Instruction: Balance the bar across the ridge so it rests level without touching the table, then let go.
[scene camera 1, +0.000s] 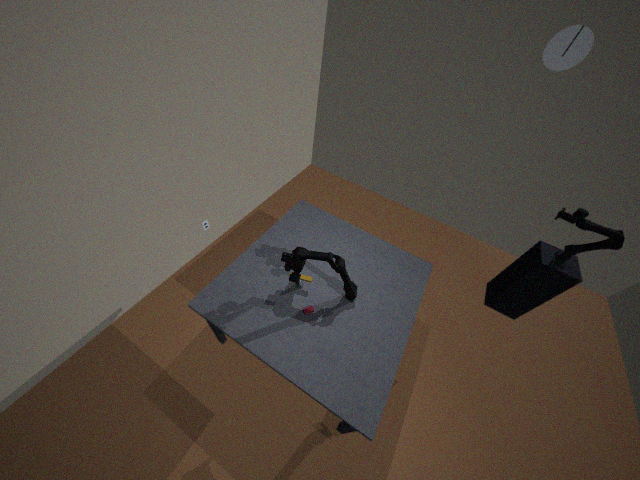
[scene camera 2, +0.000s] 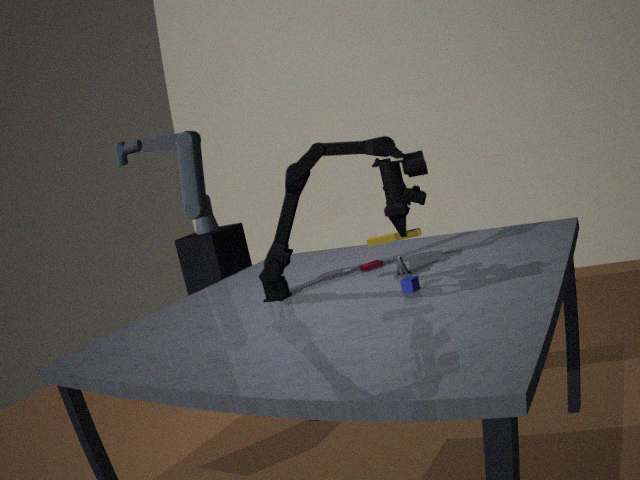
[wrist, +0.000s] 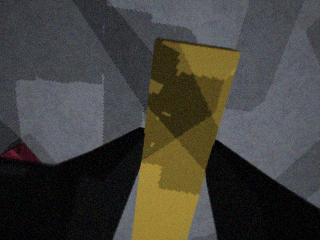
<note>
The gripper (scene camera 2: 403, 235) holds a yellow bar (wrist: 189, 85).
The gripper is seen too in the wrist view (wrist: 176, 141).
</note>
